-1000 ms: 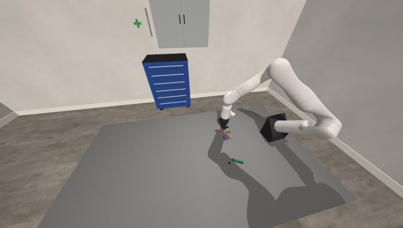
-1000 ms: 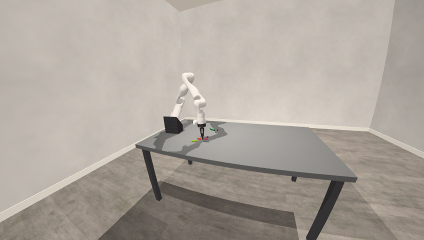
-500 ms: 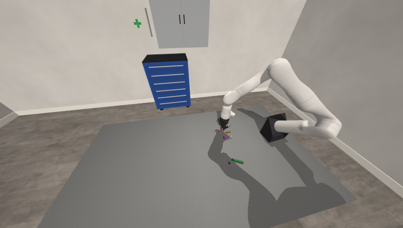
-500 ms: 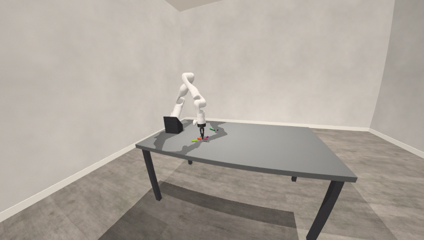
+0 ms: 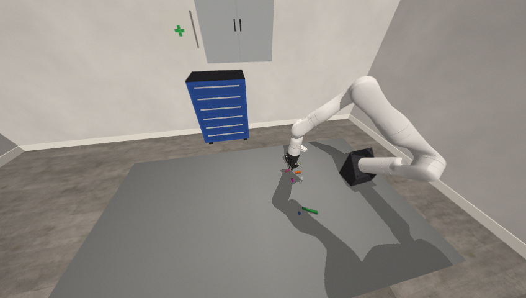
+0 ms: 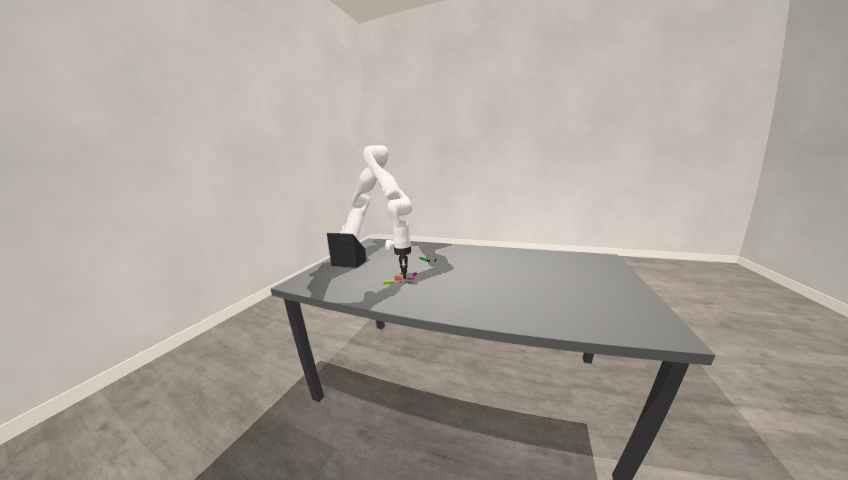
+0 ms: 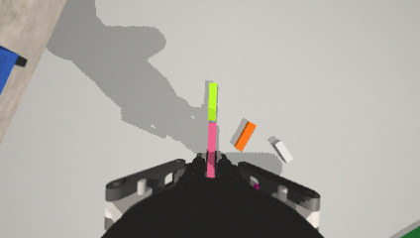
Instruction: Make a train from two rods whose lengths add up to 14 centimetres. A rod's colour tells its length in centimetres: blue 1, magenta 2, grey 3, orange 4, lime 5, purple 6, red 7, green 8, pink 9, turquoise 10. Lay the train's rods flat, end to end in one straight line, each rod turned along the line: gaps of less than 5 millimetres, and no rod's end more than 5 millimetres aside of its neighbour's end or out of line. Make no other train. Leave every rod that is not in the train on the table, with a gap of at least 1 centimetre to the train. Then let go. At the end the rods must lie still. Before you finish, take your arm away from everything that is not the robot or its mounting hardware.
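Right now my hand is 2 cm above the pink rod. Also, from my hand: orange rod: 4 cm behind, 3 cm to the left, 3 cm below; lime rod: 7 cm behind, 3 cm below, 2 cm to the right; magenta rod: 8 cm to the left, 3 cm below, 2 cm ahead.
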